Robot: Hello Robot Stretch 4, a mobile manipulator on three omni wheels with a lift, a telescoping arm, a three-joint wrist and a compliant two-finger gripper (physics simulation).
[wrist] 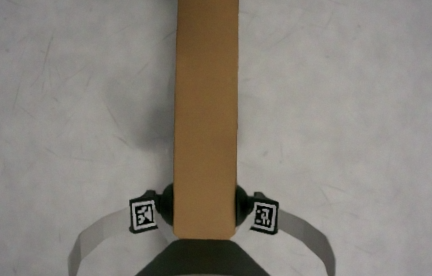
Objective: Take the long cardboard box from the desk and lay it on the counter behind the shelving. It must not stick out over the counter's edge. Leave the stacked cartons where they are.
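Places are measured from the robot's base along level axes (x ahead, y left, z up), in millimetres.
Pixels of known places: hand, its tool point: (204,202).
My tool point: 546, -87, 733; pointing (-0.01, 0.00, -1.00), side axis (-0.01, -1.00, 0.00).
Behind a point stands the place of what it marks, as x, y, z.
The long cardboard box (206,110) {623, -88, 752} is a plain brown strip that runs from the top edge of the wrist view down to the gripper. Its near end lies just in front of the dark gripper body, and its far end is out of view. My gripper (205,207) {546, -87, 733} is shut on the box close to that near end, with one dark fingertip pressed against each long side. The counter, the shelving and the stacked cartons do not show in the wrist view.
A pale grey, lightly scratched surface (325,110) {631, -212, 693} lies below the box on both sides. Soft shadows fall on it, the darker one left of the box.
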